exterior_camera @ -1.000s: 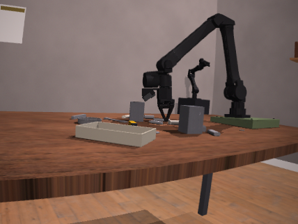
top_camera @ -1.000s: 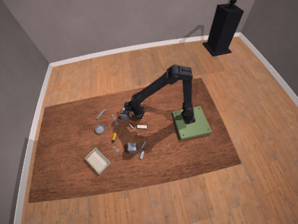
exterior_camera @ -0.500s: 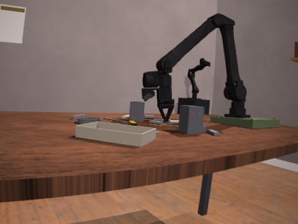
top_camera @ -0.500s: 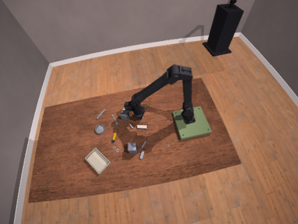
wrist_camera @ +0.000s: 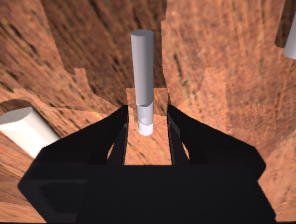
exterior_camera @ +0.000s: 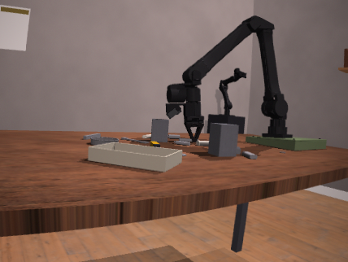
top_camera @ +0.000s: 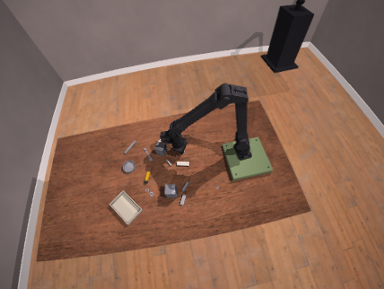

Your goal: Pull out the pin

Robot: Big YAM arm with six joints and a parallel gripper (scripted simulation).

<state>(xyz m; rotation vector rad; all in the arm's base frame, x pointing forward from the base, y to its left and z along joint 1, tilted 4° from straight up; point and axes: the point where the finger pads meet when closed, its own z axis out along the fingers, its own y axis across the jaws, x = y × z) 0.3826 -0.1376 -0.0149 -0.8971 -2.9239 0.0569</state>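
Now: the light grey pin 20 mm ahead of my hand and 10 mm to the right of it. The rest, counted from my hand: white cylinder: 20 mm ahead, 100 mm to the left; grey block: 120 mm ahead, 270 mm to the left, 40 mm above; yellow-handled tool: 260 mm ahead, 110 mm to the left.
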